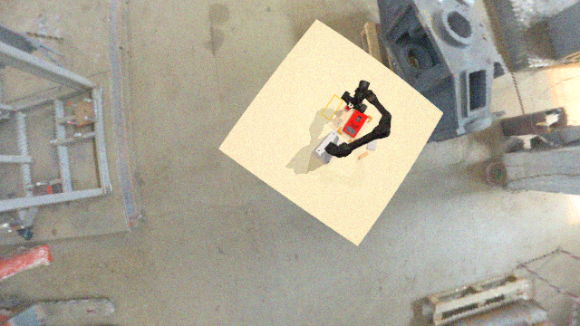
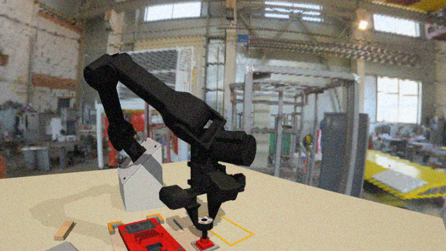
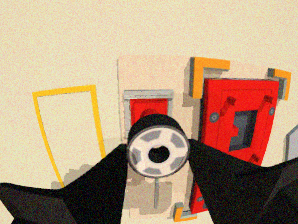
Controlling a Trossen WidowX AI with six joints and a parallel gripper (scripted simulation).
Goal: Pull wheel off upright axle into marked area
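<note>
Now: gripper tip 4 cm above the black axle. From my gripper tip the other things lie so: wheel (right at my gripper tip); wooden block (18 cm behind, 33 cm to the right, 6 cm below).
</note>
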